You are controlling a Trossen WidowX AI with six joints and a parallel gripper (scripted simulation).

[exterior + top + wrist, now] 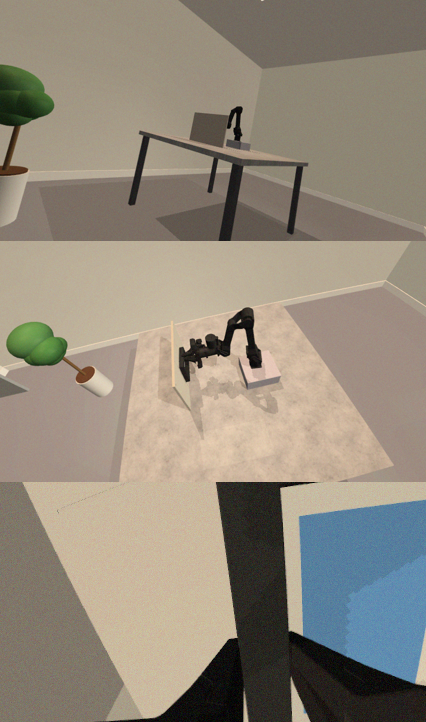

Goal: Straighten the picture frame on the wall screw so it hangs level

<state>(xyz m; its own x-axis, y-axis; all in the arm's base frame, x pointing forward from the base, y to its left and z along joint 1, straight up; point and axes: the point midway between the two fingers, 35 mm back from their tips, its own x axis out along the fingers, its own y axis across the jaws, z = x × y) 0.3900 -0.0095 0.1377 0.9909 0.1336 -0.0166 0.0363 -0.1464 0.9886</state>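
The picture frame lies 1 cm ahead of my gripper tip, 1 cm to the left of it and 5 cm below it. The rest, counted from my gripper tip: wall panel (2 cm ahead, 7 cm below).
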